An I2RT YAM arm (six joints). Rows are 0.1 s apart.
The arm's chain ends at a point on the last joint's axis. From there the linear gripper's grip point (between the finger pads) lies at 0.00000 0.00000 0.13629 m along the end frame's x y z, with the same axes.
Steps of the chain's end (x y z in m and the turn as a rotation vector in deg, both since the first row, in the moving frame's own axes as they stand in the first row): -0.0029, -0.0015, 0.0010, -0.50, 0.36, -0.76; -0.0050, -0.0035, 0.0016, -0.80, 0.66, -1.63; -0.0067, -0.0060, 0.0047, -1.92, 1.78, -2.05; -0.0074, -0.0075, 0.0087, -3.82, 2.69, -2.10; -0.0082, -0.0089, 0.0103, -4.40, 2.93, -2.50
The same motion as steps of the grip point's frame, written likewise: -0.0020, -0.0003, 0.0010, -0.50, 0.36, -0.76; -0.0034, -0.0016, 0.0016, -0.80, 0.66, -1.63; -0.0024, -0.0015, 0.0046, -1.92, 1.78, -2.05; -0.0008, 0.0015, 0.0082, -3.82, 2.69, -2.10; -0.0010, 0.0014, 0.0097, -4.40, 2.93, -2.50
